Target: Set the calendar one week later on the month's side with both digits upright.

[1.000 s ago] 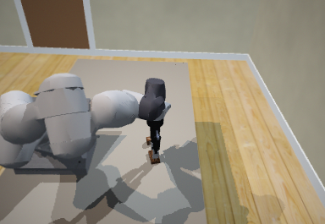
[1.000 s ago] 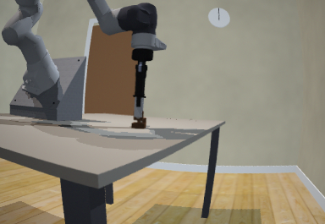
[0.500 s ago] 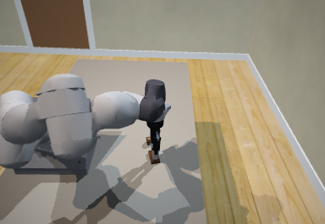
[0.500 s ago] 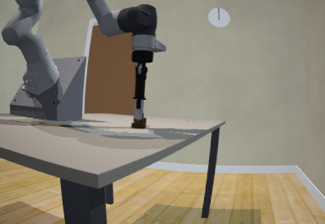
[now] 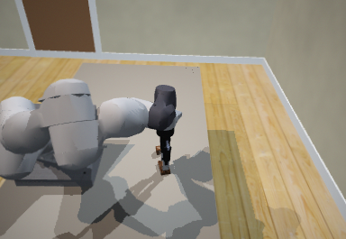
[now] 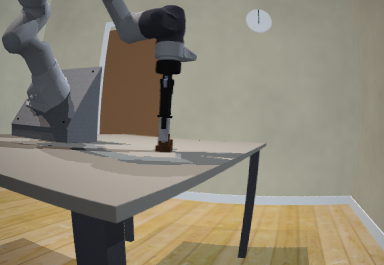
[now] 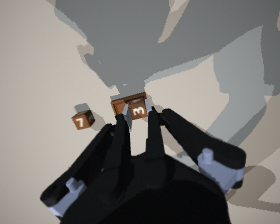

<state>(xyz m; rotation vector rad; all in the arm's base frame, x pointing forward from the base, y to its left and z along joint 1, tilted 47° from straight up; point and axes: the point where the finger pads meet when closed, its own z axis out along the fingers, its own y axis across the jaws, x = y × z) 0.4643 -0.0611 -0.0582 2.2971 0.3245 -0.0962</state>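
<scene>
Now: the brown tray 6 cm below my hand, 2 cm to the left of it and 1 cm behind it.
</scene>
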